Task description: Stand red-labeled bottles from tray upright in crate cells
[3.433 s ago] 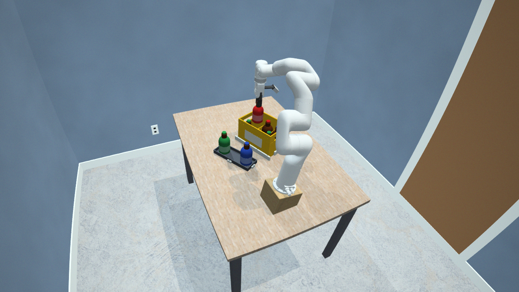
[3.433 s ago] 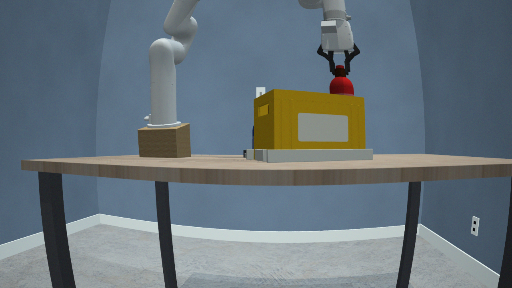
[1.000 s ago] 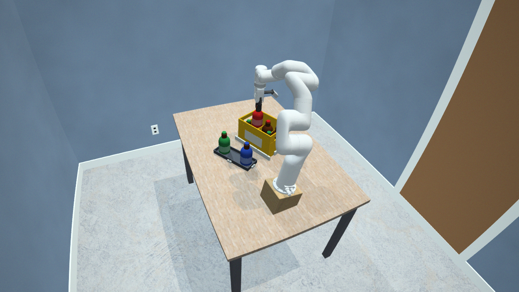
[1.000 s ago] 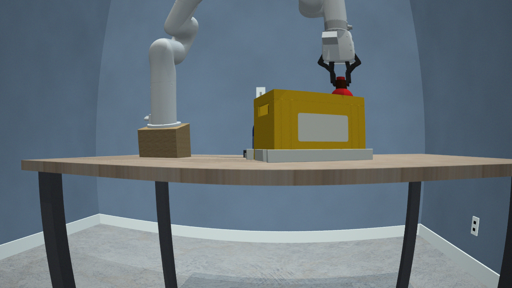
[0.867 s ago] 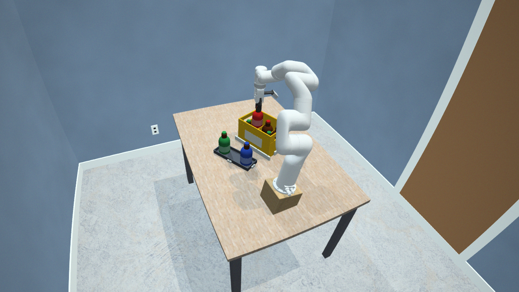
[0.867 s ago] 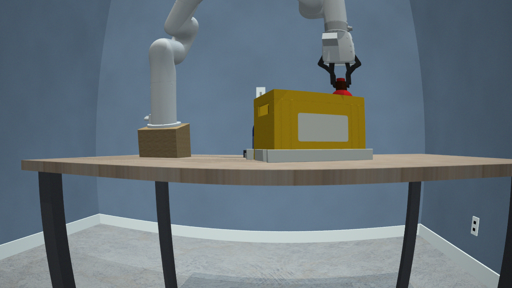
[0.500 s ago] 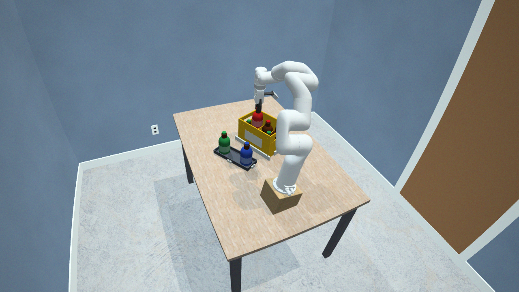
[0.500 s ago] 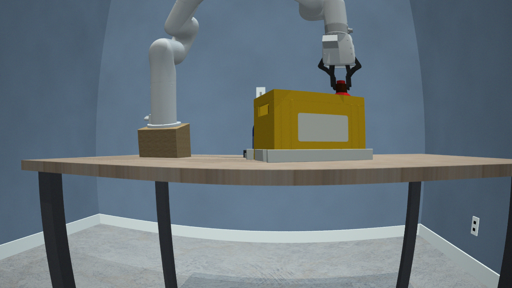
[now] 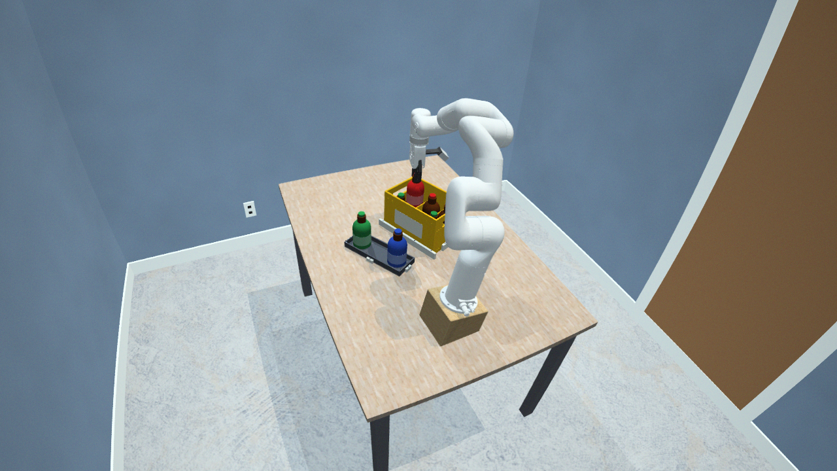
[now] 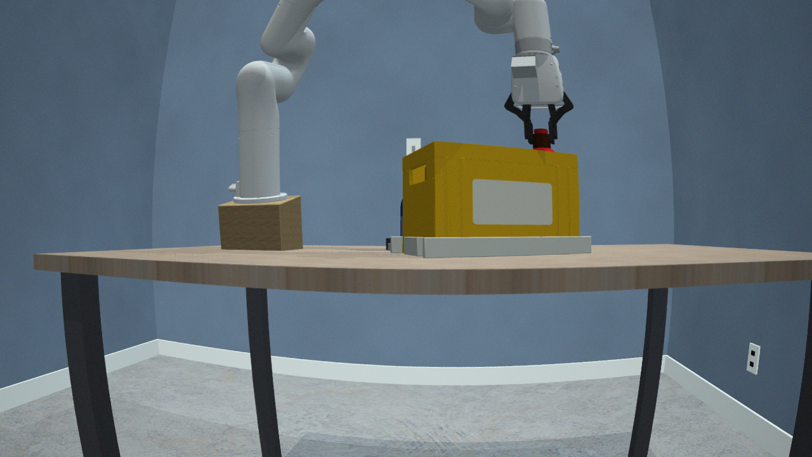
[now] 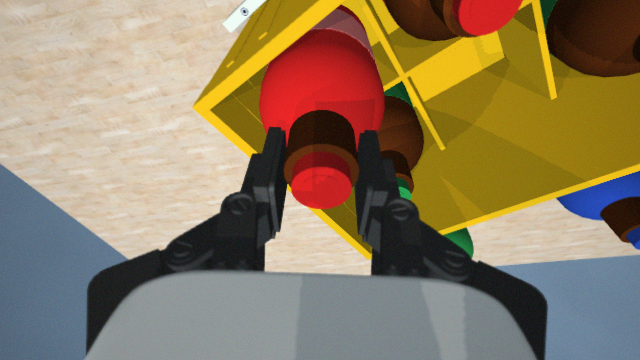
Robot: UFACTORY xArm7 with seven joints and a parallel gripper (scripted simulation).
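Right now the red-labeled bottle is 70 mm below my hand. Round my hand: blue bottle 270 mm behind, 140 mm to the left, 130 mm below; yellow crate 130 mm below, 100 mm behind, 10 mm to the right; green-labeled bottle 250 mm to the left, 140 mm behind, 130 mm below.
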